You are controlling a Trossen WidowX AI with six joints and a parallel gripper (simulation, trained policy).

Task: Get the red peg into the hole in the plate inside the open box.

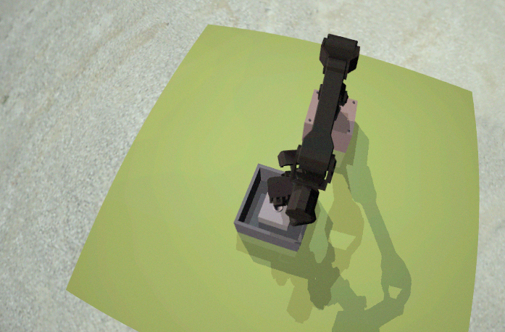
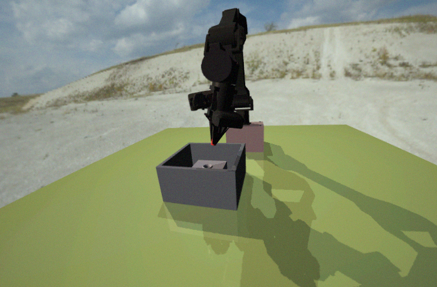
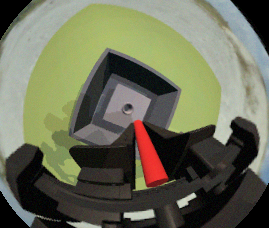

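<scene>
Now: gripper tip 10 mm to the right of the red peg and 30 mm below it. The rest, counted from my gripper tip: grey box: 20 mm ahead, 20 mm to the right, 100 mm below; grey plate: 20 mm ahead, 20 mm to the right, 80 mm below.
</scene>
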